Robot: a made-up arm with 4 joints.
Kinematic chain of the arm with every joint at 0, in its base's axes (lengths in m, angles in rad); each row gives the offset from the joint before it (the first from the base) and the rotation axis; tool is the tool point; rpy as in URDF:
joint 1: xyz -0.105 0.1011 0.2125 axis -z
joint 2: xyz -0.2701 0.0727 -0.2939 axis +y
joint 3: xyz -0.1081 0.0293 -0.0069 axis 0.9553 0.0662 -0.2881
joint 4: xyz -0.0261 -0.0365 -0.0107 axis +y
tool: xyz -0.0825 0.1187 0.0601 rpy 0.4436 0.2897 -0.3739
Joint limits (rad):
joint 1: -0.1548..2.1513
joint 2: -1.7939..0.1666
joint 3: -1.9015..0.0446
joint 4: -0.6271..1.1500
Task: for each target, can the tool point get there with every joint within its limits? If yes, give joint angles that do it. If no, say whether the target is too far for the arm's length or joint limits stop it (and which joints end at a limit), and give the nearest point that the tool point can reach.
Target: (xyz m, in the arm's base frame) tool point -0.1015 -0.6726 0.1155
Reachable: no: too far | nearest point -0.2835 0.0944 -0.2988 | short by 0.891 m
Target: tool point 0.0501 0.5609 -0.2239
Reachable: yes | joints 1.6594 -0.3560 -1.6648 0.1224
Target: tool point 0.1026 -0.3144 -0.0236
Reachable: no: joint limits stop it (at a limit: joint 1, joint 2, joint 4) | nearest point 0.1084 0.1295 -0.2213 | short by 0.486 m
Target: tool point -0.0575 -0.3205 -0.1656
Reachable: no: joint limits stop it (at a limit: joint 1, joint 2, joint 3, joint 4) | nearest point 0.0964 0.1304 -0.2210 | short by 0.480 m
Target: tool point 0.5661 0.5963 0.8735
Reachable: no: too far | nearest point 0.2790 0.3844 0.0218 | short by 0.923 m
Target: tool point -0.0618 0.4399 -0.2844
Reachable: yes | joints 1.0898 -1.3925 -1.0594 0.5884
